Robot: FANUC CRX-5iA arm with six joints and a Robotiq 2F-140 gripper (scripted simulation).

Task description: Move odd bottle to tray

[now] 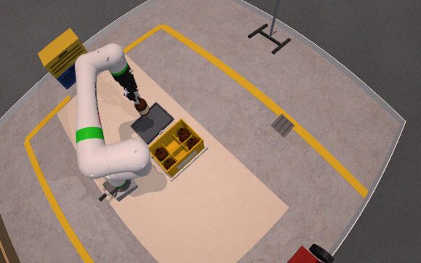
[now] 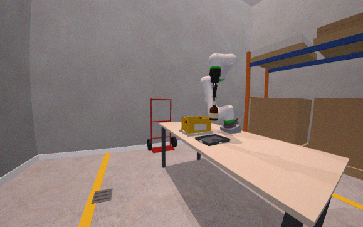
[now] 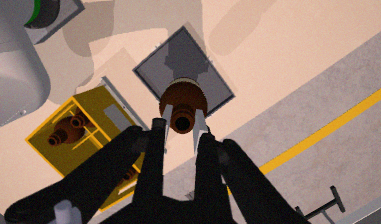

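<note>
Now: the brown bottle 90 mm below my hand. The rest, counted from my hand: yellow crate (40 mm behind, 290 mm to the right, 270 mm below); then dark tray (340 mm below).
</note>
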